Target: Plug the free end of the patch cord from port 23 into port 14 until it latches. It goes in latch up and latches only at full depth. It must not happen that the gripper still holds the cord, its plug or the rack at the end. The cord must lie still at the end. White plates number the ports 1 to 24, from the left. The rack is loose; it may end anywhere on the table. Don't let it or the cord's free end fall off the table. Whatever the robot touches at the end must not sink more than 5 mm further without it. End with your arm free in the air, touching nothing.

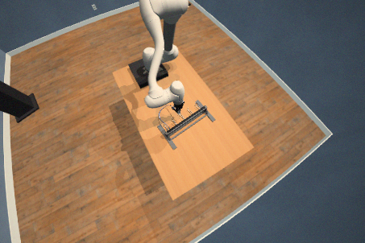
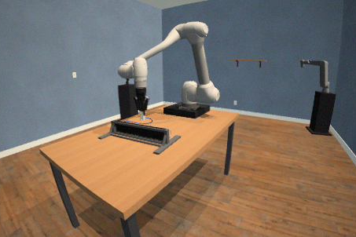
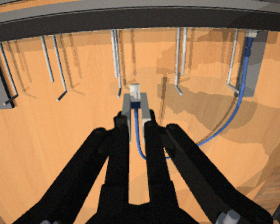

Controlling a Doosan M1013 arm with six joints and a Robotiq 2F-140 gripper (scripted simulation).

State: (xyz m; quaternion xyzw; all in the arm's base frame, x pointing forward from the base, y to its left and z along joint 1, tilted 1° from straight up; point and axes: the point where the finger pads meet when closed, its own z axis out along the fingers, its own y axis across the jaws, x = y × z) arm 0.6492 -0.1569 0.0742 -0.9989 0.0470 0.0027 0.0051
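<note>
My gripper is now 1 cm short of the free end of patch cord and 3 cm above it.
</note>
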